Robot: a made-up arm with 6 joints.
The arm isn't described. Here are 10 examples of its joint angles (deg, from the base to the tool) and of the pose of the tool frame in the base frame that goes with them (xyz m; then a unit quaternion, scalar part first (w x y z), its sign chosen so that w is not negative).
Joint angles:
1: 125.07 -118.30 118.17 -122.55 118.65 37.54
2: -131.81 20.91 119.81 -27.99 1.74 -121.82
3: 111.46 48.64 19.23 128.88 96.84 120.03
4: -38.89 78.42 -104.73 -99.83 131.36 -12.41
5: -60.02 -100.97 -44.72 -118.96 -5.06 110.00
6: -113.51 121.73 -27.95 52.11 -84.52 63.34
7: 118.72 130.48 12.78 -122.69 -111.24 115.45
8: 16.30 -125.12 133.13 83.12 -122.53 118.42
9: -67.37 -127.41 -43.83 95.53 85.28 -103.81
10: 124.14 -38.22 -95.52 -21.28 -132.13 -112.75
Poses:
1: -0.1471 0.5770 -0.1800 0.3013 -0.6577 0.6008 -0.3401
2: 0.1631 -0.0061 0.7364 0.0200 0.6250 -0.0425 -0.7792
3: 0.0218 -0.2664 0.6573 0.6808 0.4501 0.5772 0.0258
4: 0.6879 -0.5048 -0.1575 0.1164 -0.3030 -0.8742 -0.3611
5: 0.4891 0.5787 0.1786 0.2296 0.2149 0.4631 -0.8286
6: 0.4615 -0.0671 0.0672 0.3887 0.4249 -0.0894 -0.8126
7: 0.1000 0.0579 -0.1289 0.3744 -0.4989 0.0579 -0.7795
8: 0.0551 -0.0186 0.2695 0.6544 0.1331 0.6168 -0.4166
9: -0.3577 0.4644 -0.5616 0.4844 -0.7136 0.2030 -0.4636
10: 0.3602 0.1354 -0.2649 0.9275 -0.1695 -0.0959 -0.3192
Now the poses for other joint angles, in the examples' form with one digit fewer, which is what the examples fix.
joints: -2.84 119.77 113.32 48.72 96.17 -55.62
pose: 0.074 -0.593 0.557 0.433 -0.337 0.467 0.693
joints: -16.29 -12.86 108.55 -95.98 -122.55 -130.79
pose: 0.132 0.136 0.408 0.256 -0.310 0.875 0.270
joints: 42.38 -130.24 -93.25 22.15 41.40 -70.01
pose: -0.315 -0.153 0.947 0.511 0.757 0.103 -0.394
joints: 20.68 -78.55 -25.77 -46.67 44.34 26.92
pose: 0.351 0.577 0.700 0.151 0.486 -0.797 -0.325
